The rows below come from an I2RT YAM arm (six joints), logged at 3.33 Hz.
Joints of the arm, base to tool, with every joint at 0 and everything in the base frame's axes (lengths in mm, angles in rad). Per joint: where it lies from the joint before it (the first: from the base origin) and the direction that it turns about. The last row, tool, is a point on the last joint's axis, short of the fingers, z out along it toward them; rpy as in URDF.
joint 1: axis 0 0 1 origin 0 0 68
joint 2: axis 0 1 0 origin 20 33.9 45.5
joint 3: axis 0 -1 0 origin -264 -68.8 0
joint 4: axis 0 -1 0 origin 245 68.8 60
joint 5: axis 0 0 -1 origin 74 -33.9 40.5
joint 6: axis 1 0 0 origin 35.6 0 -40.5
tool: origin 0 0 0 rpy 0 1.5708 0
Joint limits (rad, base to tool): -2.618..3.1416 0..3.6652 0..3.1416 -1.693..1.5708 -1.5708..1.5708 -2.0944..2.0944
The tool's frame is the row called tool.
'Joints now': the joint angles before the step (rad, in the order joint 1, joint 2, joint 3, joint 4, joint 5, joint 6). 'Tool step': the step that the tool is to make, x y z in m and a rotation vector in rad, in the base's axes. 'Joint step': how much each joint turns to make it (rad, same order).
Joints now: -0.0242, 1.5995, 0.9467, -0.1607, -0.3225, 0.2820
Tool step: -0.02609, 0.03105, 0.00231, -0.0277, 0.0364, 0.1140
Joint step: 0.1001, -0.0877, -0.0615, -0.0726, 0.0105, -0.0297
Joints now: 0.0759, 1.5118, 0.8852, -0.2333, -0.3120, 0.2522
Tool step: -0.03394, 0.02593, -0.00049, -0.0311, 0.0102, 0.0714
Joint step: 0.1079, -0.1155, -0.0975, -0.0296, 0.0461, 0.0090
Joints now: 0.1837, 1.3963, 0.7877, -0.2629, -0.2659, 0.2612
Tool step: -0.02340, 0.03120, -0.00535, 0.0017, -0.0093, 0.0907
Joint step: 0.1363, -0.0540, -0.0693, 0.0334, 0.0302, 0.0353
